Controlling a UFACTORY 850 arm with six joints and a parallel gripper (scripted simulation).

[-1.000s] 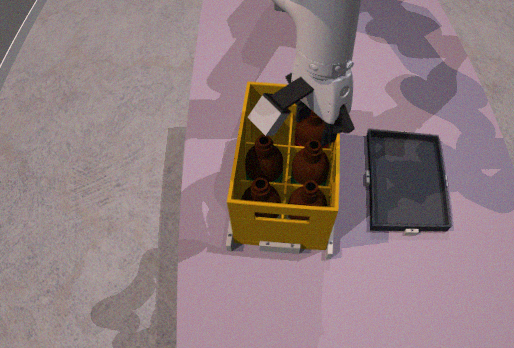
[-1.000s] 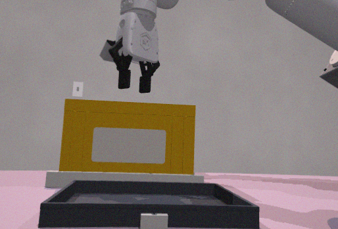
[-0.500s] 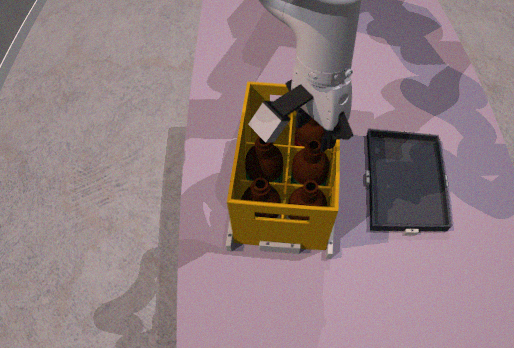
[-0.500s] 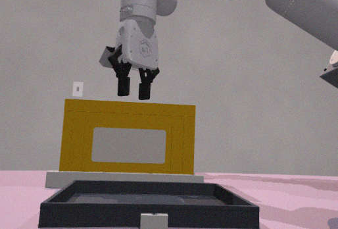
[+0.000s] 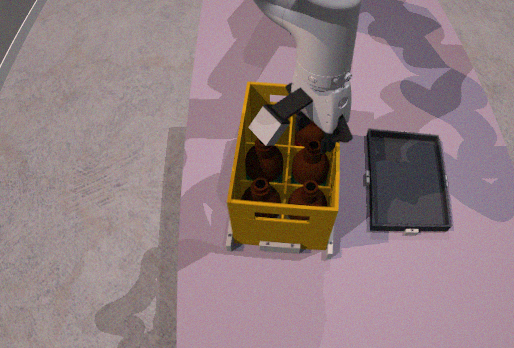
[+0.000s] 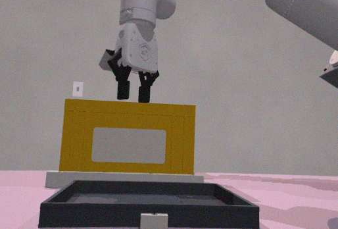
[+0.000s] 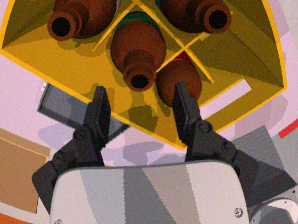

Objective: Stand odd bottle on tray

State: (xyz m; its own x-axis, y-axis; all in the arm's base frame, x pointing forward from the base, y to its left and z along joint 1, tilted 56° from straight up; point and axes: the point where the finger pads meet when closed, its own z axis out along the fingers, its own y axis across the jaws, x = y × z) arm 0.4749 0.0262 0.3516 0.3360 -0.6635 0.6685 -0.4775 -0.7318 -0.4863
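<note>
Now: the yellow crate 1 cm behind my hand, 5 cm to the right of it and 12 cm below it. The rest, counted from my hand: tray (24 cm to the left, 19 cm below); then bottle (9 cm behind, 2 cm to the left, 11 cm below).
</note>
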